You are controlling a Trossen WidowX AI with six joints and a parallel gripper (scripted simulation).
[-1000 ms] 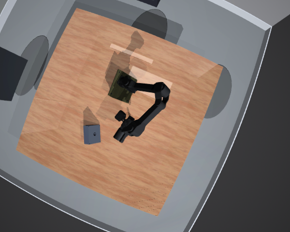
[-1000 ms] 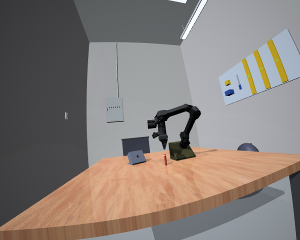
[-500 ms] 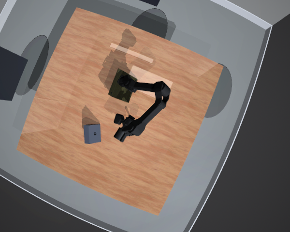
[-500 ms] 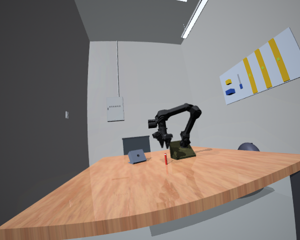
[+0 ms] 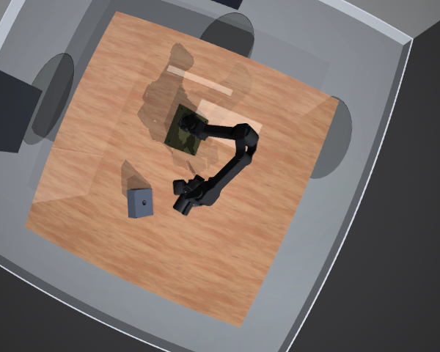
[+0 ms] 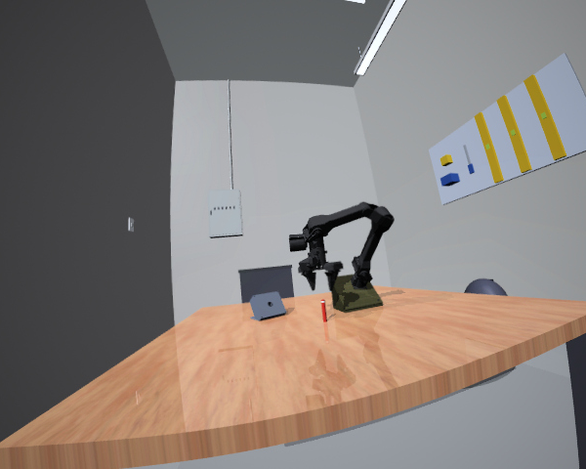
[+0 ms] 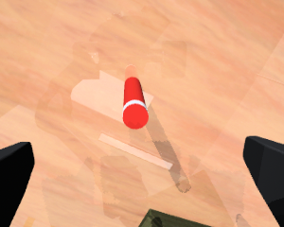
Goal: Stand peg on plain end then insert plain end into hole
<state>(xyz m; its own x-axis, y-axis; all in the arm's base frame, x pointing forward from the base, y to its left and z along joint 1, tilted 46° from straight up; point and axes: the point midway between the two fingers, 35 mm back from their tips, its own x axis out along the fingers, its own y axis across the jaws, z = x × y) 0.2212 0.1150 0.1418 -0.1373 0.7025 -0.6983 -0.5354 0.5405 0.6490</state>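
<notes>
My gripper tip is 6 cm above the red peg. From my gripper tip the other things lie so: grey sloped panel: 21 cm ahead, 21 cm to the right, 7 cm below.
</notes>
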